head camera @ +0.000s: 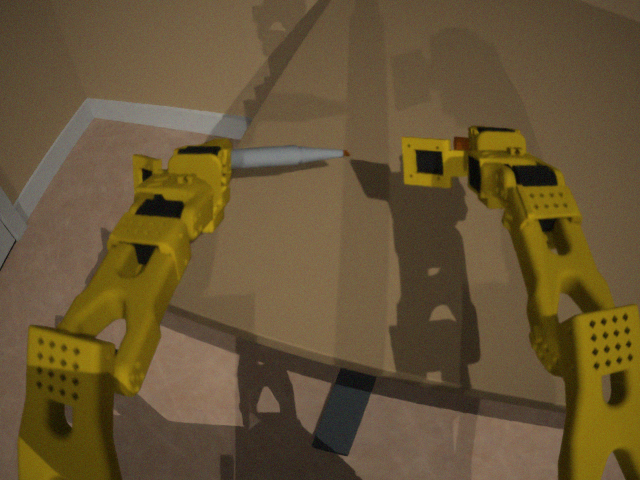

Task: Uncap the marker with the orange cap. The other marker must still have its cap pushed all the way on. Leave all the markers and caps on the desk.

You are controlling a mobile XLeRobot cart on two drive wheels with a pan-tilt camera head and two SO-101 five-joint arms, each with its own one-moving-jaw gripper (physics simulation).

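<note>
A light grey marker with a bare orange tip is held roughly level over the desk, its tip toward the right. My left gripper is shut on the marker's body at its rear end; the fingertips are mostly hidden. The orange cap is apart from the marker, at the right. My right gripper is shut on the cap, and a small part of the cap shows beside the jaws. The other marker does not show in the head camera.
The desk's front edge runs across the lower part of the picture, with pinkish floor before it. A dark blue-grey block shows below that edge. A white baseboard and a tan wall are at the upper left. Arm shadows cross the desk.
</note>
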